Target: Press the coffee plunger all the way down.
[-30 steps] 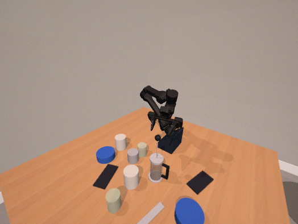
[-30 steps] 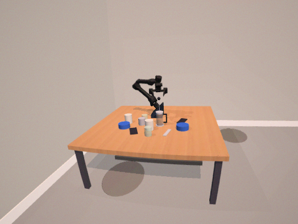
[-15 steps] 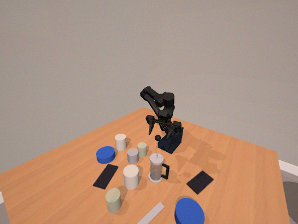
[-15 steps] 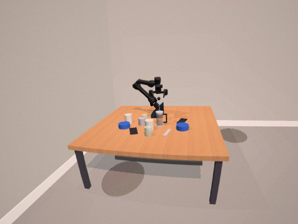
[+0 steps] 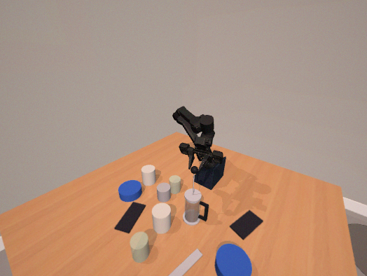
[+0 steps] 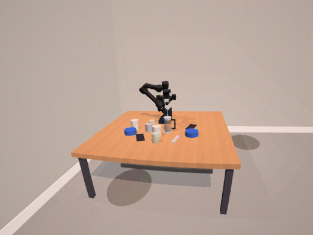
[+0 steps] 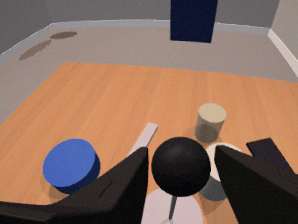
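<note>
Right now my gripper tip is 140 mm above the glass coffee press, 20 mm to the right of it and 10 mm past it. Also, from my gripper tip: grey strip (280 mm below, 180 mm ahead, 80 mm to the left).
</note>
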